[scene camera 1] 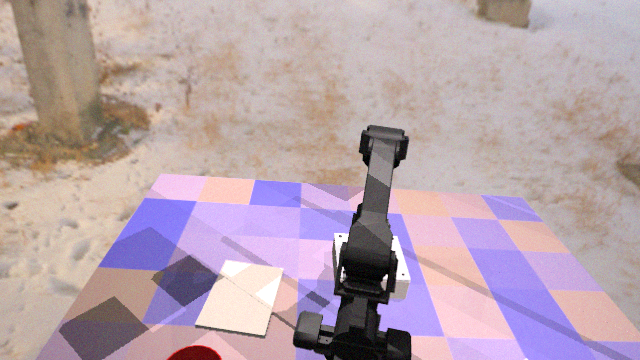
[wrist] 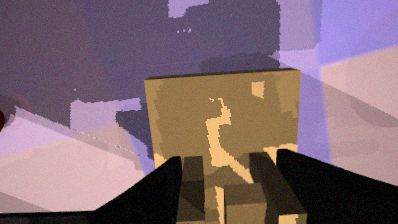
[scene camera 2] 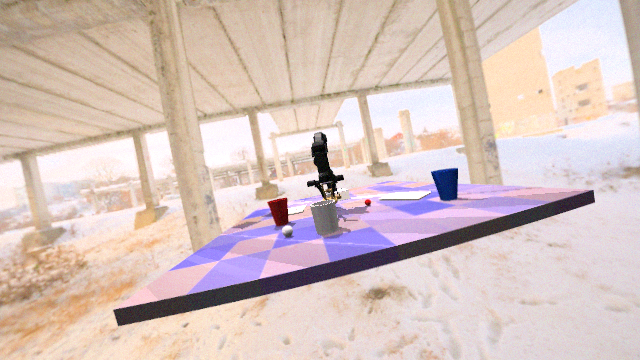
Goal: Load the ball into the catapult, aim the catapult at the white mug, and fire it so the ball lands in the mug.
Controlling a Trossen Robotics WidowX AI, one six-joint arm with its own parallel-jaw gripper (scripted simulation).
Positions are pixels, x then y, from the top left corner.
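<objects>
There's a white mug that I can see in scene camera 2 [324,213]. The mug is out of frame in scene camera 1, and it's out of frame in the wrist view as well. I can also see a blue cup in scene camera 2 [446,180]. In scene camera 1 the blue cup is out of frame, and in the wrist view the blue cup is out of frame too.
</objects>
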